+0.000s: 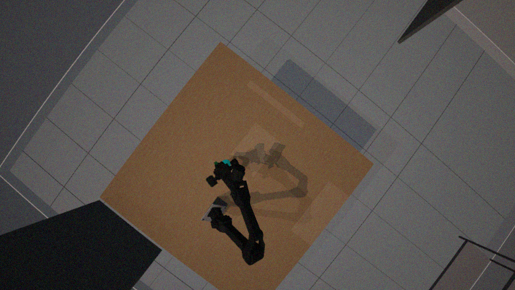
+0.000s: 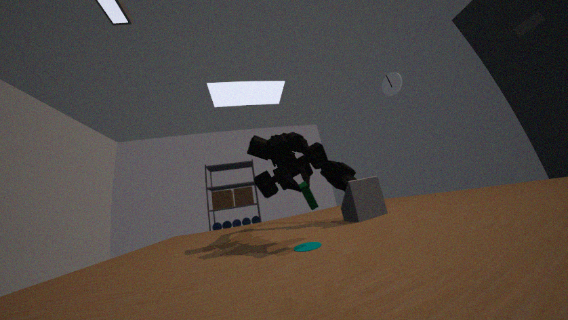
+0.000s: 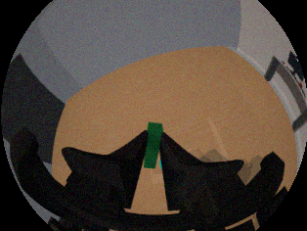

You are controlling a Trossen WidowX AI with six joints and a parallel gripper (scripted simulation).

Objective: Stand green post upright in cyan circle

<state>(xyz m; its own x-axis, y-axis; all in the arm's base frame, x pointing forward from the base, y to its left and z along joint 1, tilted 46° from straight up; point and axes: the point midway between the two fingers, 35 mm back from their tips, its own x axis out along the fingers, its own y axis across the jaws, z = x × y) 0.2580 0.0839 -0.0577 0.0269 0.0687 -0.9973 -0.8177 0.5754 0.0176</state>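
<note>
Now: gripper tip 120 mm above the cyan circle and 40 mm to the left of it. From my gripper tip the other things lie so: green post (20 mm below, 10 mm to the right, 10 mm behind).
</note>
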